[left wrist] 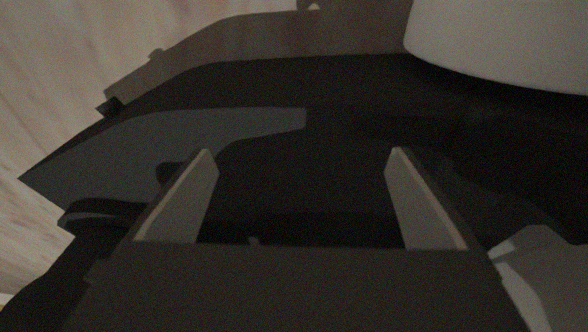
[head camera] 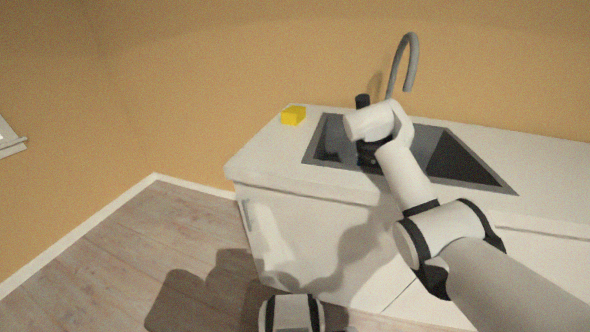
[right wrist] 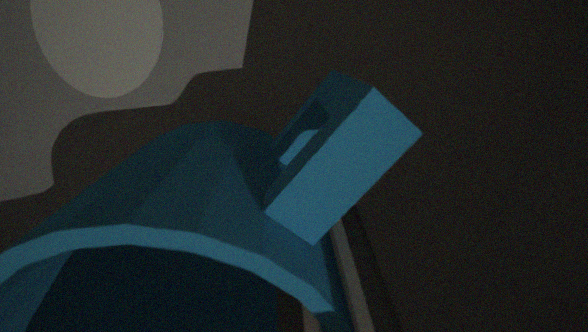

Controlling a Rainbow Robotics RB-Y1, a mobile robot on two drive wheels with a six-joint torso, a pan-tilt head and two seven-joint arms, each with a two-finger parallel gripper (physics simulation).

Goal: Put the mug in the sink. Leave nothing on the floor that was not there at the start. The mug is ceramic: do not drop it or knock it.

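Places are measured from the robot's base along level axes (x ahead, y left, z up), in centimetres.
Pixels of known places: left gripper, fingertip midpoint: [left wrist: 298,160]; right gripper, fingertip midpoint: [right wrist: 316,224].
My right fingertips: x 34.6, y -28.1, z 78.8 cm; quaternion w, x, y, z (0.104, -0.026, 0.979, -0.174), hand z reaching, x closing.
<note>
Behind a point stands the place of what it marks.
A blue mug [right wrist: 190,185] {z 82.1, x 36.9, y -30.9 cm} with a square handle shows large in the right wrist view, its open rim at the bottom of the picture. My right gripper [right wrist: 316,224] {z 78.8, x 34.6, y -28.1 cm} is shut on the mug's wall, beside the handle. In the head view my right hand is lowered over the left part of the sink [head camera: 470,184]; it hides nearly all of the mug, and the fingertips are out of sight. Whether the mug touches the sink bottom cannot be told. My left gripper [left wrist: 298,160] {z 22.6, x -20.3, y 22.2 cm} is open and empty, low over the dark robot base.
A yellow block [head camera: 293,115] {z 94.9, x 54.5, y -2.2 cm} lies on the white countertop [head camera: 270,150] {z 91.0, x 36.1, y 4.9 cm} left of the sink. A tall grey faucet [head camera: 413,60] rises behind the sink, with a black cylinder [head camera: 362,101] to its left. The counter's front edge runs under my right arm. Wooden floor [head camera: 125,240] {z 0.0, x 64.4, y 127.1 cm} lies at the left.
</note>
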